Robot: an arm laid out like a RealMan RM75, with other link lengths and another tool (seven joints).
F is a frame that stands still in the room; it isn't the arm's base.
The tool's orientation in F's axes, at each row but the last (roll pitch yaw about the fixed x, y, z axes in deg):
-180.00, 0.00, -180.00
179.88, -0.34, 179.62
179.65, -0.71, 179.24
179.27, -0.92, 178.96
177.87, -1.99, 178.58
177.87, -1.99, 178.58
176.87, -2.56, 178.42
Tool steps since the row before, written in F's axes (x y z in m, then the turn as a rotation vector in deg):
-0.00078, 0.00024, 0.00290, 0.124, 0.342, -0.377
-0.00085, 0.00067, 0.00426, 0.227, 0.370, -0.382
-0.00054, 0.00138, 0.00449, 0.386, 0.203, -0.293
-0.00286, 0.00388, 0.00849, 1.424, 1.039, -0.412
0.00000, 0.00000, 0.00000, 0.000, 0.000, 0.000
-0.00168, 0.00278, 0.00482, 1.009, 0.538, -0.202
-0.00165, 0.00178, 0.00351, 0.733, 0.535, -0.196
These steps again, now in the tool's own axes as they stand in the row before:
0.00078, 0.00024, -0.00290, -0.124, 0.342, 0.377
0.00088, 0.00067, -0.00425, -0.227, 0.371, 0.381
0.00061, 0.00140, -0.00447, -0.387, 0.206, 0.289
0.00307, 0.00393, -0.00839, -1.411, 1.060, 0.403
0.00000, 0.00000, 0.00000, 0.000, 0.000, 0.000
0.00191, 0.00291, -0.00465, -1.002, 0.556, 0.188
0.00185, 0.00192, -0.00333, -0.726, 0.545, 0.194

